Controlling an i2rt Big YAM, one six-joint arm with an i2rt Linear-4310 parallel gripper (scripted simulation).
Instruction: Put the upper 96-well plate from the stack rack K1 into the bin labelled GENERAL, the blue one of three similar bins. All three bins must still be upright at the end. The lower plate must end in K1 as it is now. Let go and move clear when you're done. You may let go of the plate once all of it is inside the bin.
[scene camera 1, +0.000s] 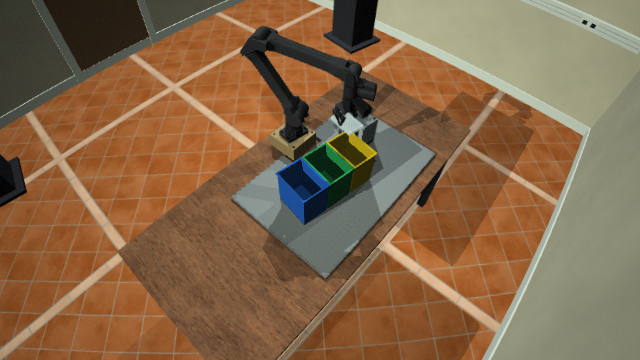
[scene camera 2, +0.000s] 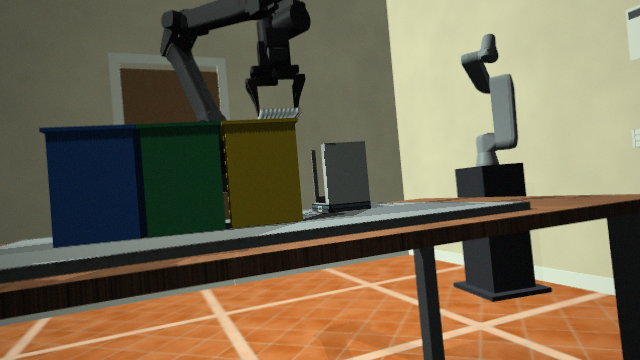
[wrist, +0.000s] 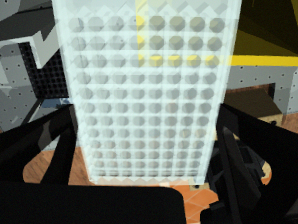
Observation:
In view: my gripper (scene camera 2: 277, 115), a yellow bin (scene camera 2: 261, 158), a green bin (scene camera 2: 182, 175), a blue bin (scene camera 2: 96, 187) and a white 96-well plate (wrist: 115, 153).
The yellow bin shows as well in scene camera 1 (scene camera 1: 352, 148). The green bin is seen too in scene camera 1 (scene camera 1: 336, 171). The blue bin is seen too in scene camera 1 (scene camera 1: 299, 179). The wrist view misses the blue bin: it is out of frame.

